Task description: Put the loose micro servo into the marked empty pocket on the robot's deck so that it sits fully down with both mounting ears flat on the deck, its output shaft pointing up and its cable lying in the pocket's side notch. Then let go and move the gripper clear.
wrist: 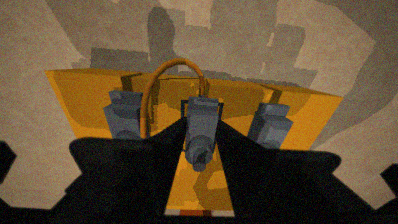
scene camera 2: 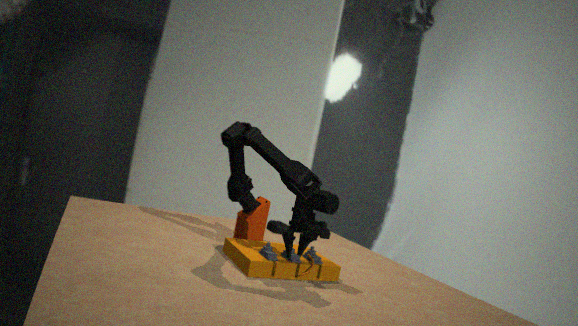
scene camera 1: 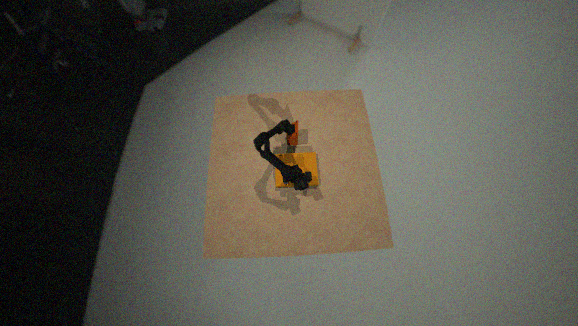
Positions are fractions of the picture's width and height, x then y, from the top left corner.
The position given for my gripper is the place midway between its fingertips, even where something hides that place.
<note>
In view: my gripper (scene camera 2: 0.51, 0.79), a grey micro servo (wrist: 0.51, 0.52) and an orange deck (wrist: 0.48, 0.85).
My gripper also shows in the wrist view (wrist: 0.51, 0.54).
</note>
